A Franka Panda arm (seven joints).
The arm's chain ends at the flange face. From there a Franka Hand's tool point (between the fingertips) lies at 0.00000 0.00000 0.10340 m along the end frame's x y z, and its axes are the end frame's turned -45 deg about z.
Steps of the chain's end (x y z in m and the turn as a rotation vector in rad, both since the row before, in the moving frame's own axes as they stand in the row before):
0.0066 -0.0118 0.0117 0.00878 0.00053 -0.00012
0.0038 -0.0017 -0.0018 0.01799 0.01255 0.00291
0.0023 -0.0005 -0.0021 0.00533 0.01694 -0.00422
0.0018 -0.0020 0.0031 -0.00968 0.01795 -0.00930
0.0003 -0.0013 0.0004 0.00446 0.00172 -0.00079
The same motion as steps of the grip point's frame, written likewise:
0.0137 -0.0043 0.0117 0.00583 0.00658 -0.00012
0.0061 0.0011 -0.0018 0.00385 0.02160 0.00291
0.0036 0.0021 -0.0021 -0.00821 0.01575 -0.00422
0.0033 0.0019 0.0031 -0.01954 0.00585 -0.00930
0.0016 -0.0009 0.0004 0.00194 0.00437 -0.00079

